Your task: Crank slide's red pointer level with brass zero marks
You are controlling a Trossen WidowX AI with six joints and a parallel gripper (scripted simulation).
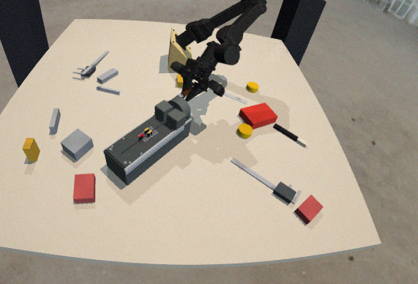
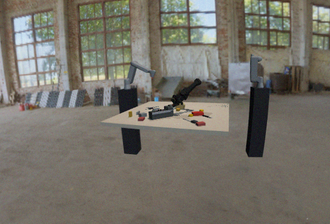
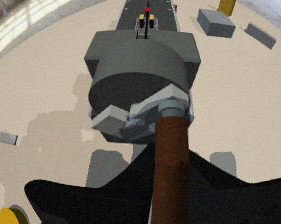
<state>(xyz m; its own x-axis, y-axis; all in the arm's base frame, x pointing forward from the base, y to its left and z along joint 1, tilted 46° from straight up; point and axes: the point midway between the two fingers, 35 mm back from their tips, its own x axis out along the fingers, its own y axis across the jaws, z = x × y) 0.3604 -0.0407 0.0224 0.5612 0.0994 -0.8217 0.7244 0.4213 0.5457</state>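
My gripper tip is 10 mm to the right of the crank and 20 mm below it. From my gripper tip the other things lie so: brown handle (10 mm behind, 10 mm to the left, 30 mm above); grey bar (140 mm behind, 210 mm to the left, 80 mm below); red pointer (140 mm ahead, 130 mm to the right).
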